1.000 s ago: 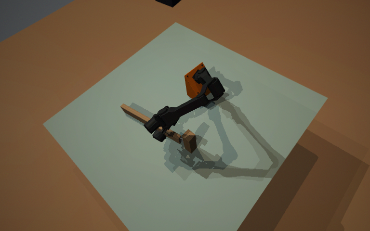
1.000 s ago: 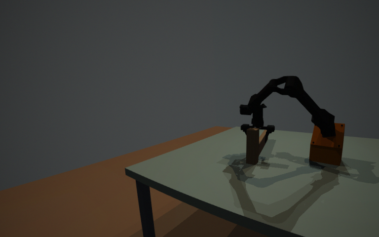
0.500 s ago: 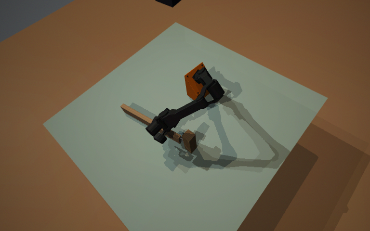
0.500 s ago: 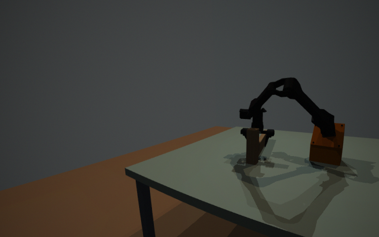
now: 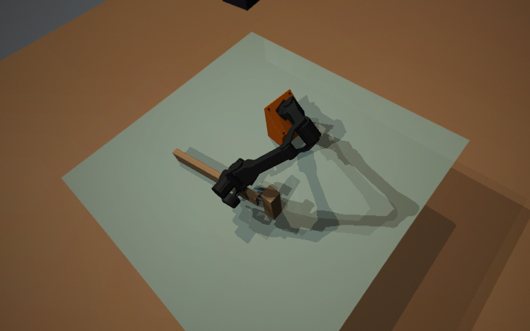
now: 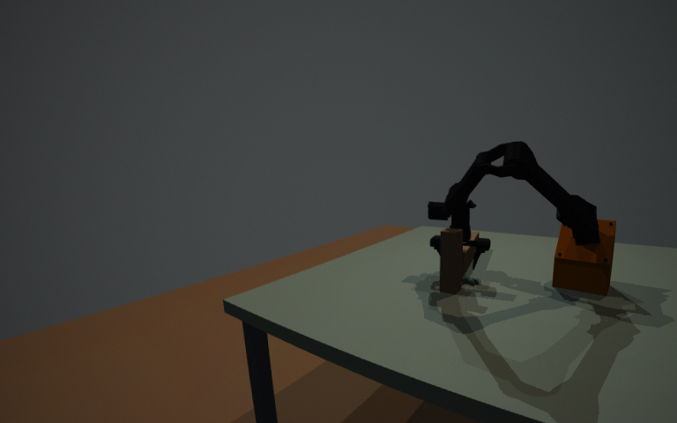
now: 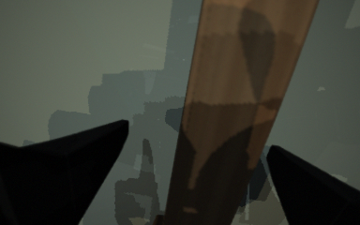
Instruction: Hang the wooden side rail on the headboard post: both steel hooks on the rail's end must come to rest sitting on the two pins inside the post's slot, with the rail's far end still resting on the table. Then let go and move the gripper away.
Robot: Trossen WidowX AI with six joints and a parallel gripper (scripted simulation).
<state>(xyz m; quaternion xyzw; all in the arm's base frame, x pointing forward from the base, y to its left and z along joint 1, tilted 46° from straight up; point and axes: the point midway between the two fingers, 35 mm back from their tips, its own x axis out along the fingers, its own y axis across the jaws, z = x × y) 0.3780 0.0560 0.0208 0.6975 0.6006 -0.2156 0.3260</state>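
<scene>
My gripper tip is 10 mm past the headboard post, 130 mm to the right of it and 60 mm below it.
</scene>
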